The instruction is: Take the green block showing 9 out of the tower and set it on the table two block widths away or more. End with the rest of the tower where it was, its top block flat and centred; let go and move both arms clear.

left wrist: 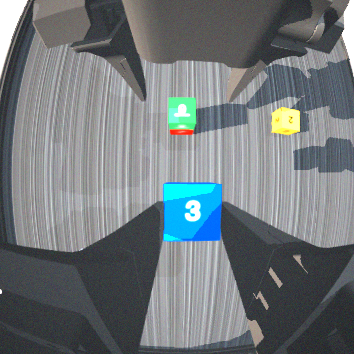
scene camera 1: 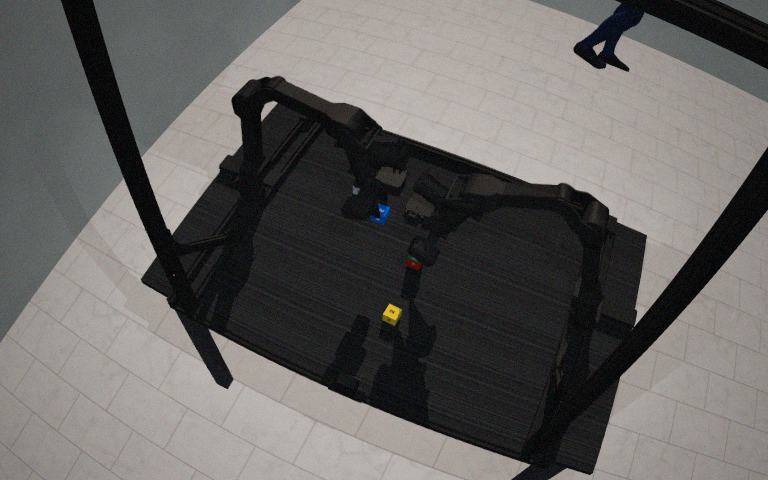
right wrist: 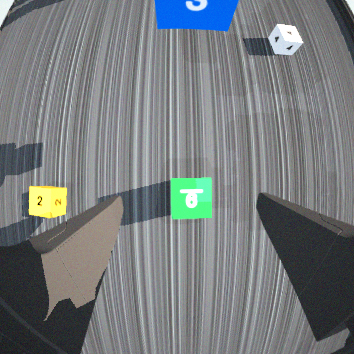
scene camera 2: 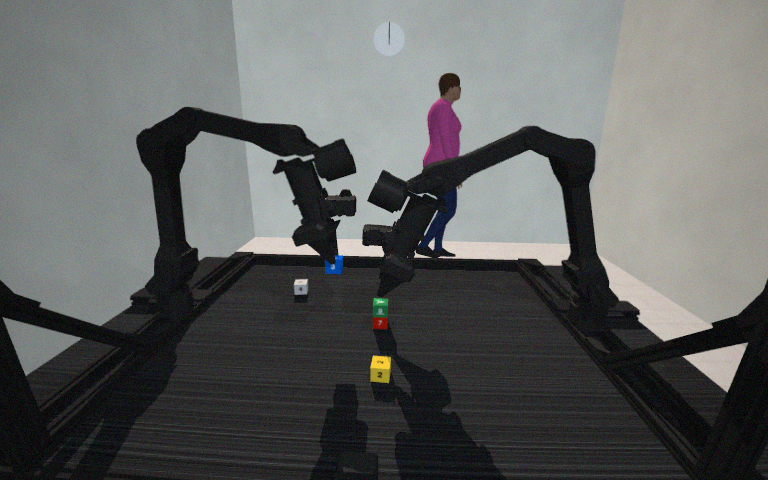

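Pixels of known places: left gripper, fingertip midpoint: point(left wrist: 191, 208) point(scene camera 1: 381, 212) point(scene camera 2: 334, 260); right gripper, fingertip midpoint: point(left wrist: 186, 97) point(right wrist: 191, 201) point(scene camera 2: 380, 287); left arm's base, link origin: point(scene camera 1: 252, 195) point(scene camera 2: 176, 310); right arm's base, link origin: point(scene camera 1: 580, 323) point(scene camera 2: 586, 323).
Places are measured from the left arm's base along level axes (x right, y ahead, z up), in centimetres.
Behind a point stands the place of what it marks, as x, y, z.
Note:
The green block point(scene camera 1: 412, 258) @(1.3, 46.1, 1.8) point(scene camera 2: 380, 311) @(1.3, 46.6, 2.4) point(left wrist: 182, 114) @(-0.2, 46.0, 3.8) point(right wrist: 191, 198) @(-0.3, 46.6, 3.8) sits on the red block point(scene camera 1: 414, 264) @(1.3, 46.9, -0.2) point(scene camera 2: 380, 323) @(1.3, 46.6, -0.5) point(left wrist: 181, 132) @(-0.2, 45.0, -0.9), which shows 7 and stands on the table. My left gripper point(scene camera 2: 334, 261) @(0.2, 37.0, 13.3) point(left wrist: 191, 208) @(0.2, 37.0, 13.3) is shut on the blue block point(scene camera 1: 384, 213) @(0.7, 38.0, 13.9) point(scene camera 2: 338, 269) @(1.8, 38.0, 12.1) point(left wrist: 192, 220) @(0.2, 36.4, 13.9) point(right wrist: 195, 20) @(0.1, 38.4, 11.5), which shows 3, and holds it apart from the stack. My right gripper point(scene camera 2: 380, 292) @(0.1, 46.4, 7.5) point(right wrist: 191, 201) @(0.1, 46.4, 7.5) is open and empty. In scene camera 2 its tips are just above the green block; in the right wrist view they are on either side of it, with gaps.
A yellow block point(scene camera 1: 391, 314) @(16.9, 47.5, 0.9) point(scene camera 2: 380, 369) @(17.8, 47.5, 0.7) point(left wrist: 286, 121) @(15.4, 46.9, 1.0) point(right wrist: 47, 201) @(15.0, 47.4, 1.0) showing 2 lies nearer the front in scene camera 2. A white block point(scene camera 1: 355, 190) @(-13.5, 24.1, -0.3) point(scene camera 2: 300, 286) @(-13.7, 25.0, 0.4) point(right wrist: 285, 39) @(-14.1, 26.4, 1.0) lies left of the stack there. The two wrists are close together. A person stands beyond the table.

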